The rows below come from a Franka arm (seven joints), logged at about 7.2 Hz.
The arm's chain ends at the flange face. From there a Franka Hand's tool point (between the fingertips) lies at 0.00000 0.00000 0.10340 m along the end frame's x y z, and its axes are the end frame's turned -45 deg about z.
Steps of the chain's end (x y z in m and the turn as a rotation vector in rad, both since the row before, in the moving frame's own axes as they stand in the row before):
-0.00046, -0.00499, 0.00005, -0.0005, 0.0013, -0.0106
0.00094, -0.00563, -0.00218, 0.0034, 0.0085, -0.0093
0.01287, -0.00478, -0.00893, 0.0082, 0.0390, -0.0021
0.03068, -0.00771, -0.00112, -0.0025, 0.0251, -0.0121
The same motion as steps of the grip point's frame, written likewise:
0.00326, -0.00372, 0.00005, -0.0013, 0.0006, -0.0106
0.00552, -0.00295, -0.00218, -0.0036, 0.0084, -0.0093
0.01593, 0.00797, -0.00901, -0.0218, 0.0334, -0.0021
0.02881, 0.01825, -0.00115, -0.0195, 0.0160, -0.0121

